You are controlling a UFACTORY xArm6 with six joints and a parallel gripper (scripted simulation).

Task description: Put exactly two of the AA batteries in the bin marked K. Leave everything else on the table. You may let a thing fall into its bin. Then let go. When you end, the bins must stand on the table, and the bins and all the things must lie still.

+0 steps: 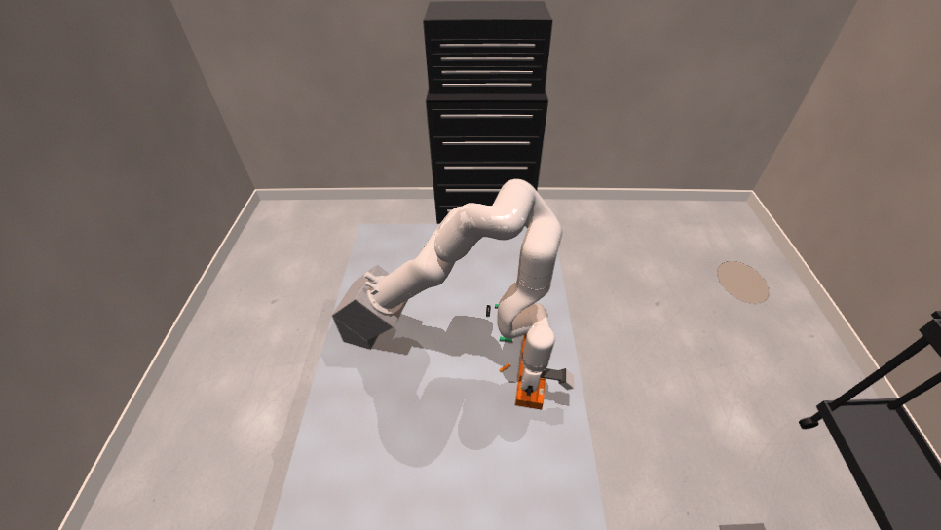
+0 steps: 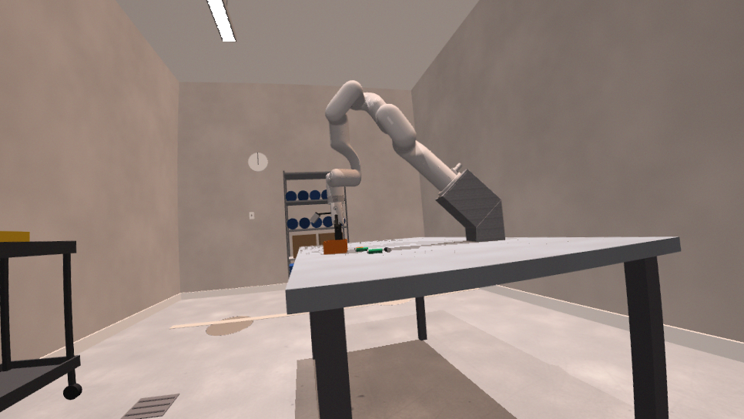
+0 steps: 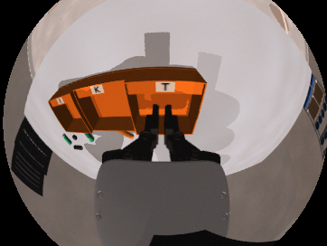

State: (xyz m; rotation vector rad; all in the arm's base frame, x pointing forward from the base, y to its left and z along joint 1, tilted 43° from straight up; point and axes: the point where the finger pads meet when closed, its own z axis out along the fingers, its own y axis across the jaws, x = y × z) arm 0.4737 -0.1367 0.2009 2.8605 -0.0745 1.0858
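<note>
Now: hand 1 cm short of the orange bin row, 8 cm to the right of it and 4 cm above it. The rest, counted from my hand: dark AA battery (16 cm behind, 31 cm to the left, 5 cm below); small orange piece (8 cm behind, 8 cm to the left, 5 cm below).
</note>
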